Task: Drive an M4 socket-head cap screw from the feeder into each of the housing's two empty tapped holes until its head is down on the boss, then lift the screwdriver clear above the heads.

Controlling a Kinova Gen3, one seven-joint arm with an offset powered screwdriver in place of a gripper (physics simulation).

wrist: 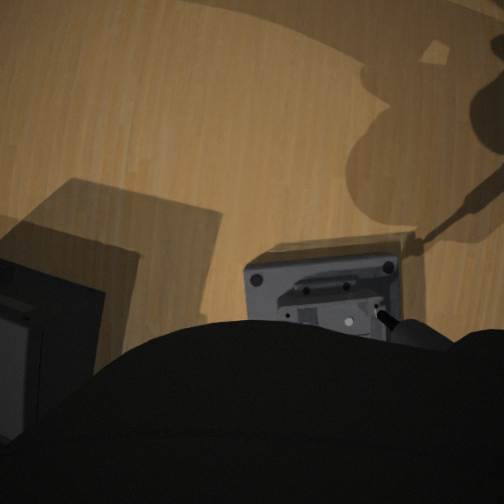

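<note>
The grey housing (322,292) sits on the wooden table, right of centre in the wrist view. Its lower part is hidden behind the black tool body (250,415). Dark round spots mark its top corners (256,280) (388,266), and smaller dark holes lie on the raised middle part. A pale dot (348,322) shows near its lower middle. The screwdriver bit (384,316) reaches in from the right, and its tip is over the housing's right side, by a small hole. I cannot tell whether a screw is on the tip or whether it touches the housing.
A dark box (35,350) with a grey face stands at the left edge, partly cut off. The shadows of the arm and the screwdriver fall across the table at the upper right.
</note>
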